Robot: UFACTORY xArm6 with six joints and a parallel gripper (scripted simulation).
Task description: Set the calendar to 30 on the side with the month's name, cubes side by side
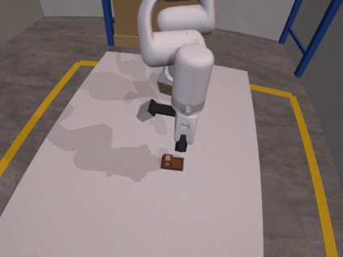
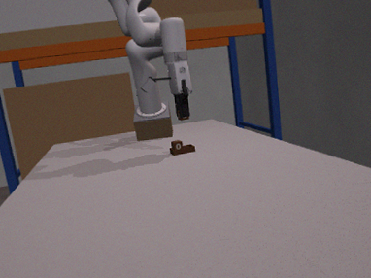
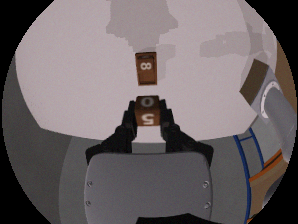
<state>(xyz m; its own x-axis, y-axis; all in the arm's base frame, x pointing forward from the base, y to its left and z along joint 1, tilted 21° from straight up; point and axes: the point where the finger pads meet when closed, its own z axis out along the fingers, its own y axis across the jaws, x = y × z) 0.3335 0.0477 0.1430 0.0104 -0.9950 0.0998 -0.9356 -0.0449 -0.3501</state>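
Right now my hand is 13 cm above the brown calendar tray and 2 cm to the left of it. From my hand the other things lie so: brown digit cube: 1 cm below.
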